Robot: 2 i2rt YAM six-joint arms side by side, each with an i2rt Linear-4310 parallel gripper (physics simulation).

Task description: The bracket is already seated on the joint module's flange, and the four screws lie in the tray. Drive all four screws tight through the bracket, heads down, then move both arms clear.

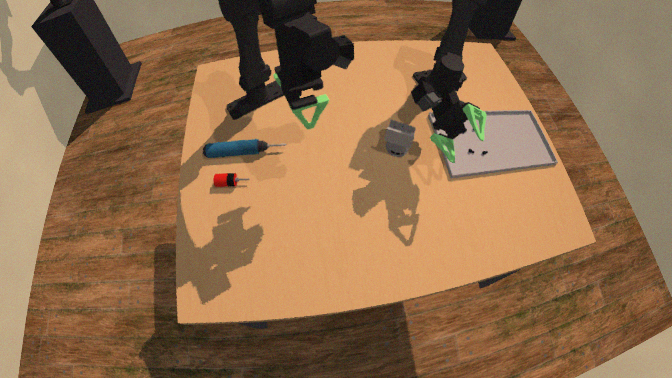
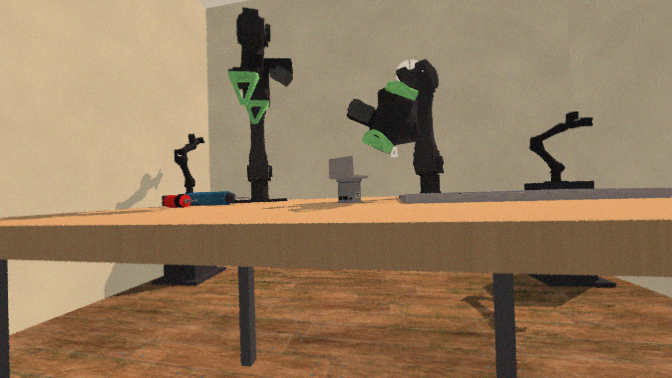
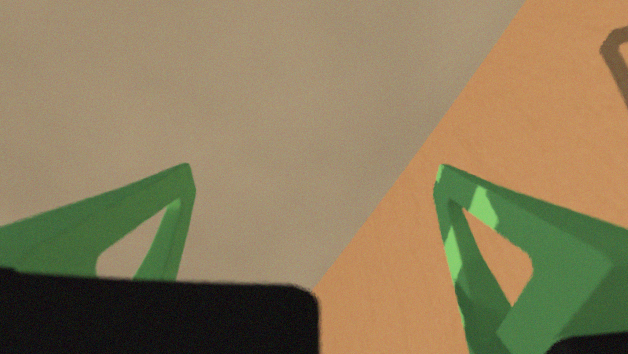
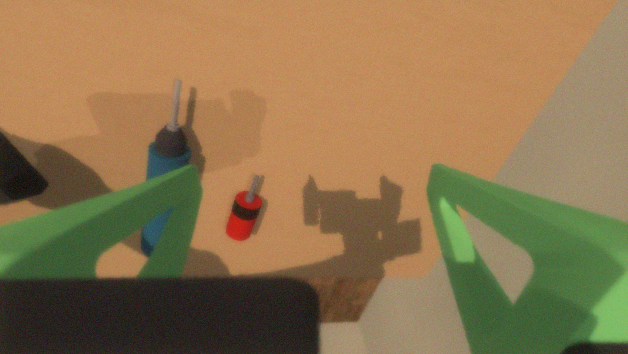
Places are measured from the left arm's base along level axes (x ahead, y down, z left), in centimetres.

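Where they show: left gripper, between the fingertips: (image 1: pixel 466 151) (image 2: pixel 387 106) (image 3: pixel 314 177); right gripper, between the fingertips: (image 1: pixel 302 114) (image 2: pixel 249 115) (image 4: pixel 314 177); right arm's base, origin of its link: (image 1: pixel 258 99) (image 2: pixel 260 201).
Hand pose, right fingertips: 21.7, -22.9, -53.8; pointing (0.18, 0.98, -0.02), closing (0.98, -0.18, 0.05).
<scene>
Things, the pixels of their top centre, and the offset from my right fingertips, as dx, dy, dz. "pt": a spot on its surface instead.
- joint module, centre of its top: (image 2: pixel 348 177) (image 1: pixel 400 133) +0.6, +16.5, +24.7
- grey tray, centre of its top: (image 2: pixel 499 191) (image 1: pixel 498 137) +8.0, +21.3, +57.7
- blue driver, a spot on its surface: (image 4: pixel 167 159) pt -11.2, +18.9, -10.8
- short red driver, centre of its top: (image 4: pixel 247 214) (image 1: pixel 230 176) (image 2: pixel 182 194) -3.9, +19.5, -19.8
The grey bracket (image 1: pixel 401 129) (image 2: pixel 341 167) sits on the joint module (image 1: pixel 396 149) (image 2: pixel 349 192), mid-table; its screw holes are too small to make out. Small dark screws (image 1: pixel 471 151) lie in the grey tray (image 1: pixel 505 169) (image 2: pixel 500 194); two dark specks show, and the gripper may hide others. A blue driver (image 1: pixel 232 148) (image 2: pixel 207 198) (image 4: pixel 167 159) and a short red driver (image 1: pixel 225 180) (image 2: pixel 173 201) (image 4: pixel 242 222) lie on the left of the table. My left gripper (image 1: pixel 468 149) (image 2: pixel 390 116) (image 3: pixel 314 177) is open and empty, above the tray's left part. My right gripper (image 1: pixel 295 105) (image 2: pixel 250 113) (image 4: pixel 314 177) is open and empty, raised behind the blue driver's tip.
The arms stand at the back edge of the table (image 1: pixel 320 260) (image 2: pixel 300 245). The left arm leans over the tray's back left corner, right of the bracket. Two more small arms on dark pedestals (image 1: pixel 82 55) stand beyond the table.
</scene>
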